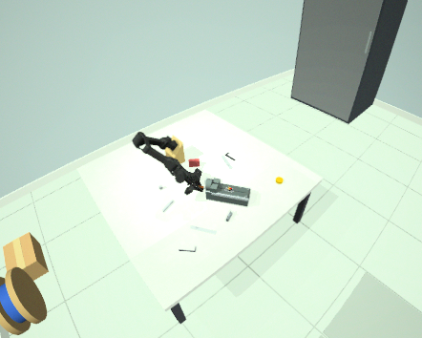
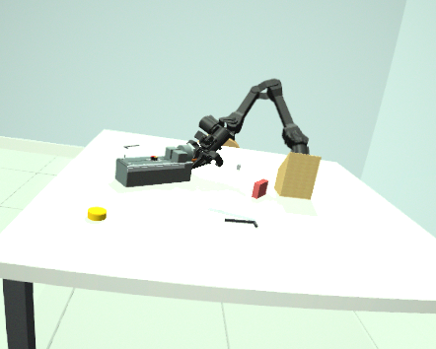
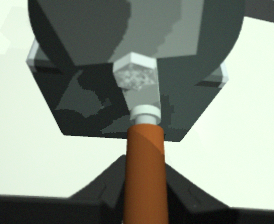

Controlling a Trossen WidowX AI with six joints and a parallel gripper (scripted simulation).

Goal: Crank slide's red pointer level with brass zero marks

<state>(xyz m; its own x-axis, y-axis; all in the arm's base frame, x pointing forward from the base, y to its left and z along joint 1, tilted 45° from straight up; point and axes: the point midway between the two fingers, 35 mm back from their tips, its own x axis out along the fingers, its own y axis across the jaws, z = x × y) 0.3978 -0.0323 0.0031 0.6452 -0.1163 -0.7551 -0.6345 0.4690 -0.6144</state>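
Right now the orange crank handle is 1 cm behind my gripper tip, 1 cm to the right of it and 3 cm above it. Round my gripper tip: yellow disc: 19 cm ahead, 47 cm to the left, 2 cm below; black hex key: 22 cm behind, 35 cm to the left, 3 cm below; red pointer: 12 cm ahead, 12 cm to the left, 5 cm above.
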